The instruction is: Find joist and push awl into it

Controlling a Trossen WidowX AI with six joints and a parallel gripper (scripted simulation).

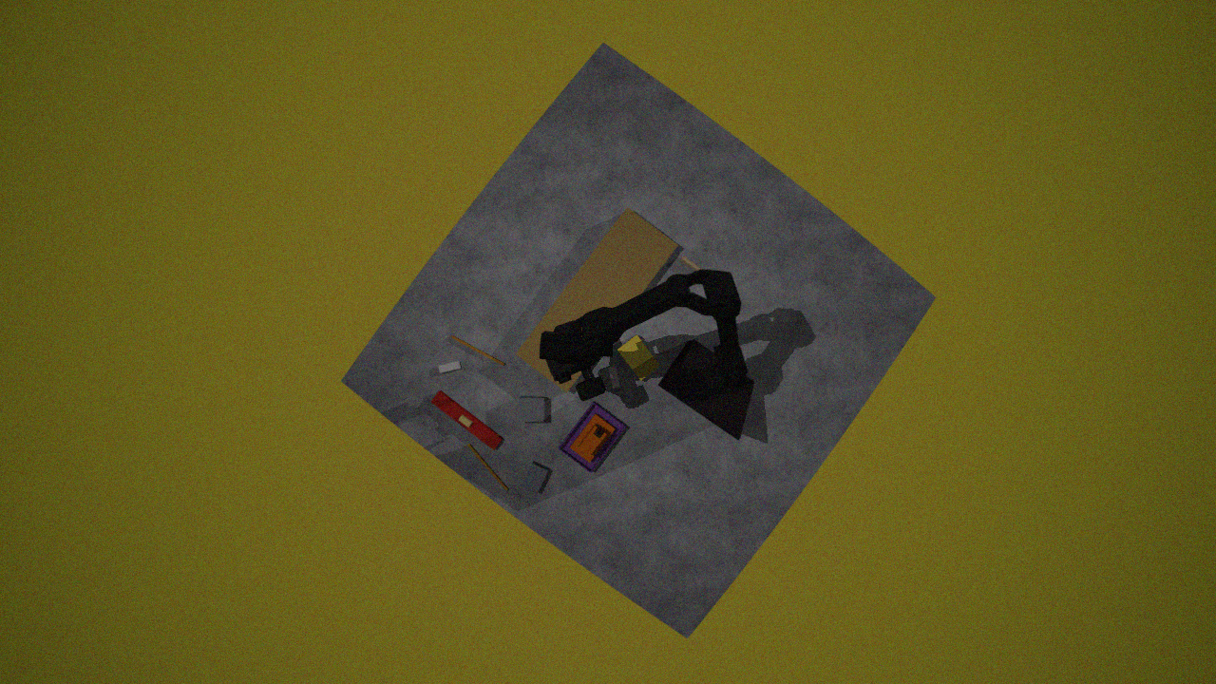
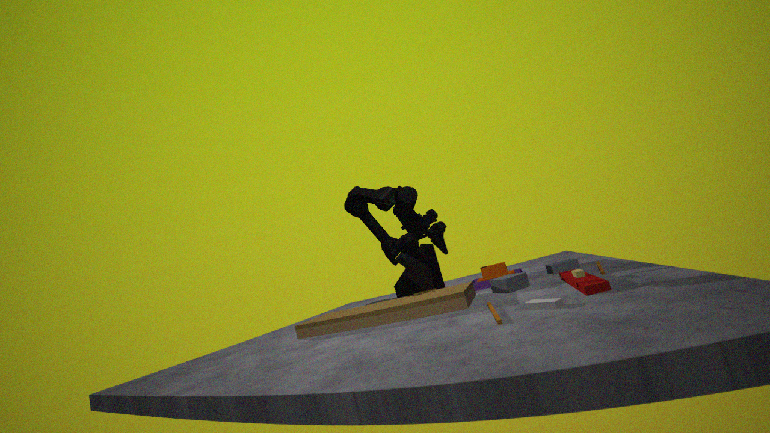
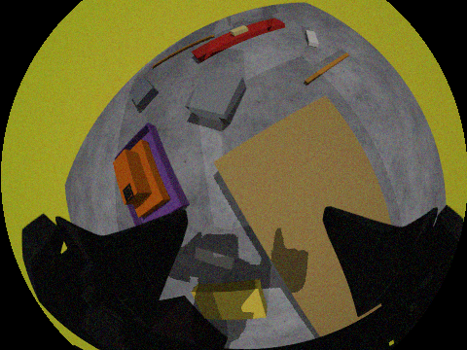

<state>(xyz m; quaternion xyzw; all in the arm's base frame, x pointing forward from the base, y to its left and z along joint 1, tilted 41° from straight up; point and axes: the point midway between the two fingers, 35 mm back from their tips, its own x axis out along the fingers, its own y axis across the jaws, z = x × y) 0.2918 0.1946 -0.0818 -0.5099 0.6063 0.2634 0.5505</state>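
Now: the awl 90 mm behind my gripper tip, 440 mm to the right of it and 120 mm below it. From my gripper tip the other things lie so: yellow block (120 mm behind, 140 mm to the right, 110 mm below); then purple tray (170 mm behind, 120 mm to the left, 120 mm below); then orange stud finder (170 mm behind, 110 mm to the left, 80 mm below).
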